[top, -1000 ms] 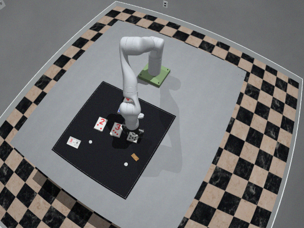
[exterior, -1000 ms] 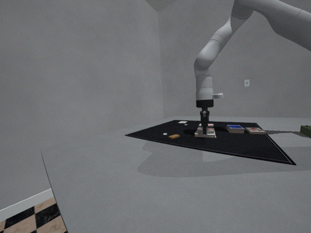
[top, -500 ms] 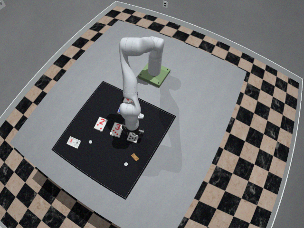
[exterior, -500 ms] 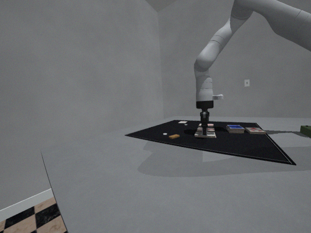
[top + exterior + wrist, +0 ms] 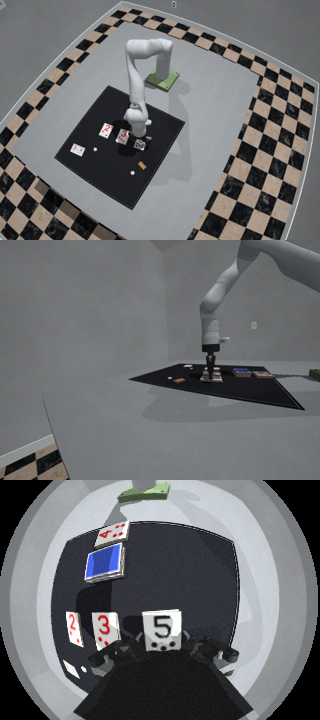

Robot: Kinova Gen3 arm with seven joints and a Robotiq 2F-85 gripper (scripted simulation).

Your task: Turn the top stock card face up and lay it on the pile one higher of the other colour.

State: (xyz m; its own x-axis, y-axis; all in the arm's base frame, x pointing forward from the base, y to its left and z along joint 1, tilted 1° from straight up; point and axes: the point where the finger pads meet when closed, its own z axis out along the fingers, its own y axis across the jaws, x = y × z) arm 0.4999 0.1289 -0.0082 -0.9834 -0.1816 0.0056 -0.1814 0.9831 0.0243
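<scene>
The small wooden block is 120 mm ahead of my hand, 80 mm to the left of it and 20 mm below it. Round my hand: black mat: 60 mm ahead, 130 mm to the right, 30 mm below.
</scene>
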